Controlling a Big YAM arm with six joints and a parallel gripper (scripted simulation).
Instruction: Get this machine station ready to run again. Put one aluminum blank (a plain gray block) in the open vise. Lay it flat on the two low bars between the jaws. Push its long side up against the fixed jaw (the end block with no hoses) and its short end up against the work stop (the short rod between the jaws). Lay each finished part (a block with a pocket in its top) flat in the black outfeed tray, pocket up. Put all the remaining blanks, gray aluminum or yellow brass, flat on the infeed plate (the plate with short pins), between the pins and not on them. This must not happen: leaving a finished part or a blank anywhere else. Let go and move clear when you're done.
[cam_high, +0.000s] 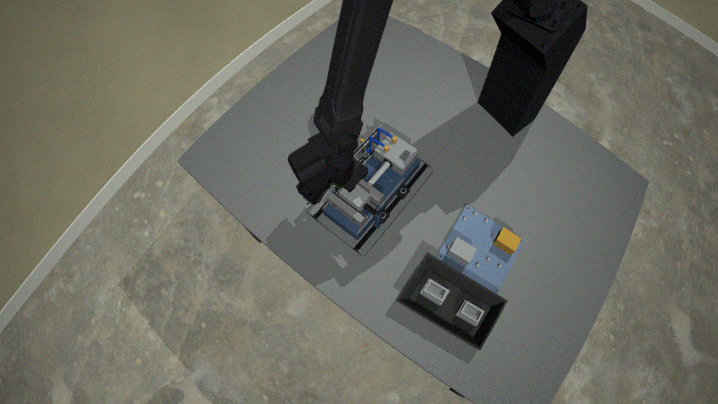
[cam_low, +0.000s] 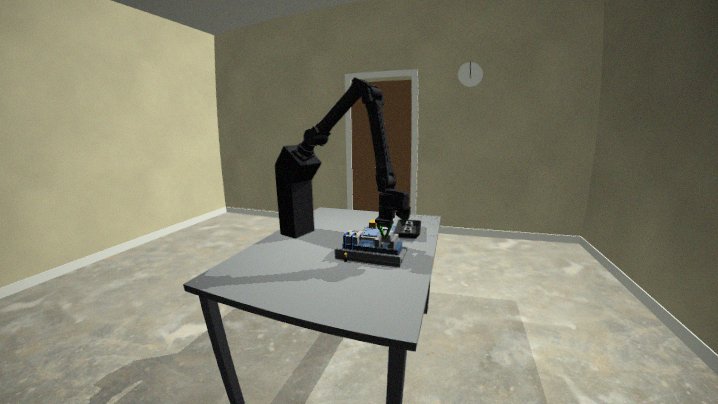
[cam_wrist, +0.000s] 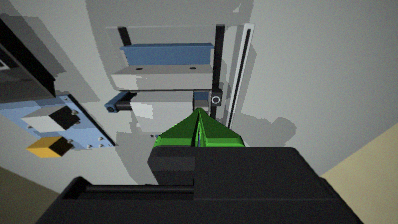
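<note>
Right now the fixed jaw is 40 mm ahead of my hand, 30 mm to the left of it and 30 mm below it. The rest, counted from my hand: moving jaw 30 mm behind, 40 mm to the left, 30 mm below; blue infeed plate 90 mm behind, 360 mm to the left, 100 mm below; white rod 80 mm behind, 40 mm to the left, 30 mm below.
</note>
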